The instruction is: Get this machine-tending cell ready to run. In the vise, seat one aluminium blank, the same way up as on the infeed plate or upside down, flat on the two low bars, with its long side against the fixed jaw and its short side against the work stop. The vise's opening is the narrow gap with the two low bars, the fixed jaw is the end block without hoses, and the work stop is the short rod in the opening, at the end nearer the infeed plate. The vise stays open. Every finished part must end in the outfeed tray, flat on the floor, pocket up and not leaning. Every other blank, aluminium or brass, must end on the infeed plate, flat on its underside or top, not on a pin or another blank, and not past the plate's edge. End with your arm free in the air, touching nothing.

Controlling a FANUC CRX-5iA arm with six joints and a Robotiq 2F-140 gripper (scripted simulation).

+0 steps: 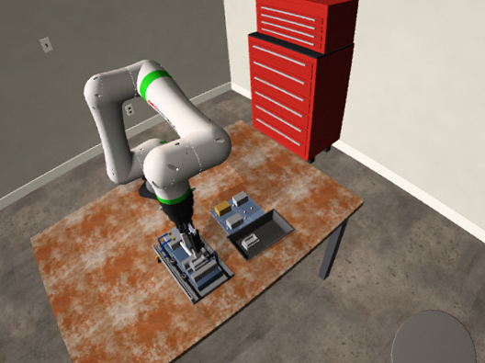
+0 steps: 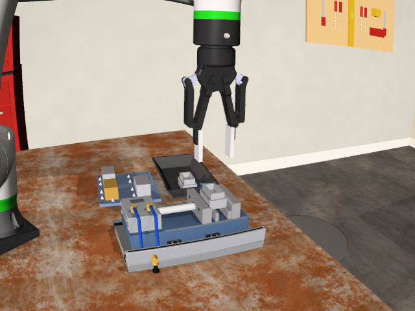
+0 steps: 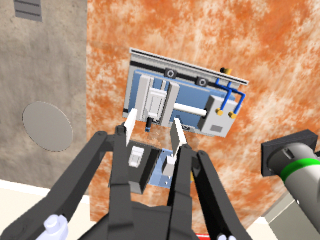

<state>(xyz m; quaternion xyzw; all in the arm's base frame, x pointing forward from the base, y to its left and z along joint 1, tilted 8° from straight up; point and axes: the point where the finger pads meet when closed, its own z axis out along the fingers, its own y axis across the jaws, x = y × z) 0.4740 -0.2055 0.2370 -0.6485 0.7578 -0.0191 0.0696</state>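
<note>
Right now my hand is 70 mm past the vise, 10 mm to the right of it and 170 mm above it. Also, from my hand: brass blank (150 mm behind, 270 mm to the left, 190 mm below).
</note>
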